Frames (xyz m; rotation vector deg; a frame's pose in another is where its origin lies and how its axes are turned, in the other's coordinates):
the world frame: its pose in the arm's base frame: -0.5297 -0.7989 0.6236 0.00 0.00 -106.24
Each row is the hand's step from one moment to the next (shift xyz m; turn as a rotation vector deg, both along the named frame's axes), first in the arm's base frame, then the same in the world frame.
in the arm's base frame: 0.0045 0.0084 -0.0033 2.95 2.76 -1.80
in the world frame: -0.0093 0.0020 -0.0033 -3.47 2.06 -1.80
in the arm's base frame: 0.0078 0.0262 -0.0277 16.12 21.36 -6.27
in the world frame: -0.0273 0.0002 -0.0277 -25.02 9.50 -6.27
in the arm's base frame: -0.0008 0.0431 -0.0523 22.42 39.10 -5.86
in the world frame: -0.0412 -0.0128 -0.0523 -43.81 10.59 -5.86
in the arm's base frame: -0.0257 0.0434 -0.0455 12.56 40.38 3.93
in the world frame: -0.0345 -0.0368 -0.0455 -42.28 0.77 3.93
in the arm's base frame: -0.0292 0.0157 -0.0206 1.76 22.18 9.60
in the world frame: -0.0069 -0.0324 -0.0206 -21.79 -4.51 9.60
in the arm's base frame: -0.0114 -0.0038 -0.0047 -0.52 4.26 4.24
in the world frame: 0.0068 -0.0099 -0.0047 -3.94 -1.69 4.24
